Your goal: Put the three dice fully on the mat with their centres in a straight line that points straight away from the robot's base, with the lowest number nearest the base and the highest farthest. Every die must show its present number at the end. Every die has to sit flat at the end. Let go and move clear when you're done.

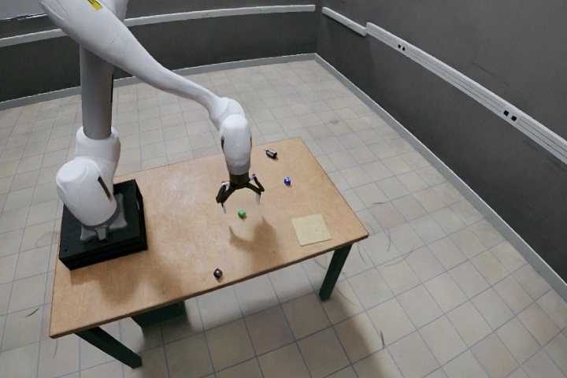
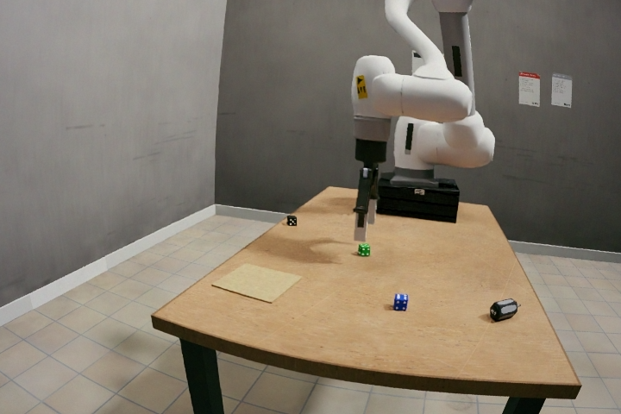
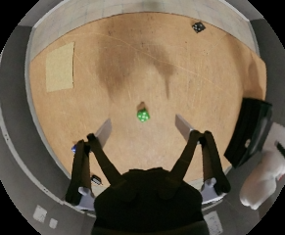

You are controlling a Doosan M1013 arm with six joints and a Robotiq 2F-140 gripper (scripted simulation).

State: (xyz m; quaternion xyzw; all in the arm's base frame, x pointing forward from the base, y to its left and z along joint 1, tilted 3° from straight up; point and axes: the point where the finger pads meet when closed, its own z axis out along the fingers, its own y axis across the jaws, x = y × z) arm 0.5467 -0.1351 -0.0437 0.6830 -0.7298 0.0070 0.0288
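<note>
Now: hand 6 cm above the green die. The rest, counted from my hand: tan mat (24 cm ahead, 19 cm to the right, 7 cm below); then blue die (27 cm ahead, 10 cm to the left, 6 cm below); then black die (19 cm behind, 23 cm to the right, 6 cm below).
</note>
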